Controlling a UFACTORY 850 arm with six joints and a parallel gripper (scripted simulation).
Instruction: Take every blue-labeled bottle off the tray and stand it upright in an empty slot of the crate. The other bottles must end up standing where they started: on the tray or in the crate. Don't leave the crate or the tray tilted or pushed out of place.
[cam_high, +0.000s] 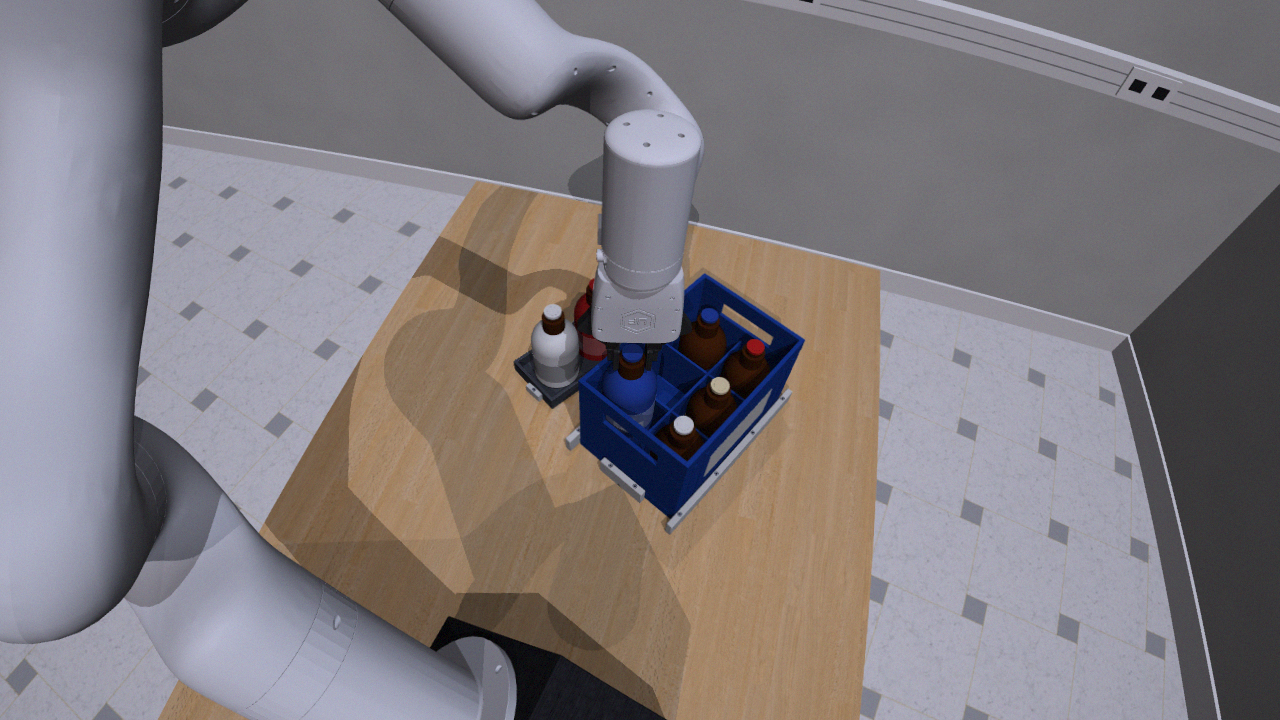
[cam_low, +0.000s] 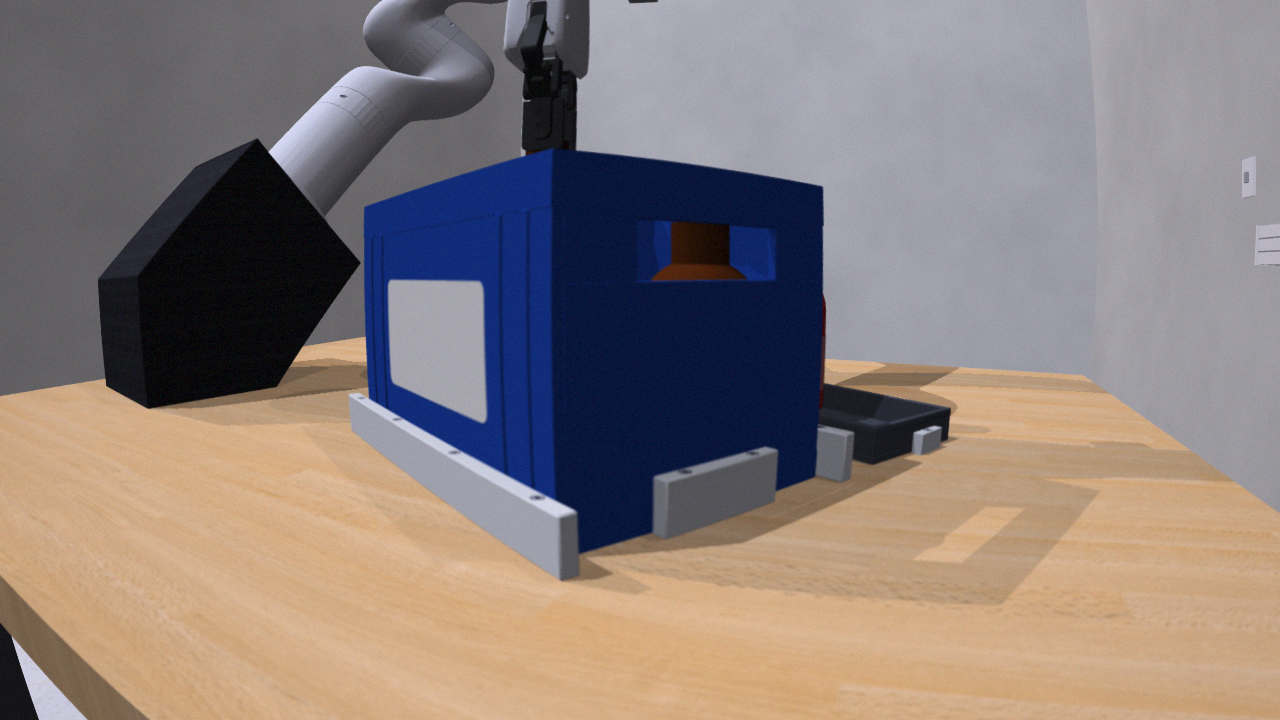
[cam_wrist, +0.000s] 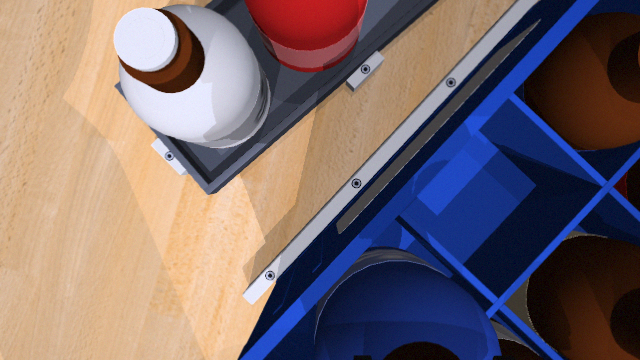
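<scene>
Now: the blue-labeled bottle 7 cm below my hand. From my hand the other things lie so: white-labeled bottle 9 cm ahead, 14 cm to the left, 15 cm below; blue crate 6 cm ahead, 8 cm to the right, 15 cm below; red-labeled bottle 16 cm ahead, 9 cm to the left, 15 cm below.
</scene>
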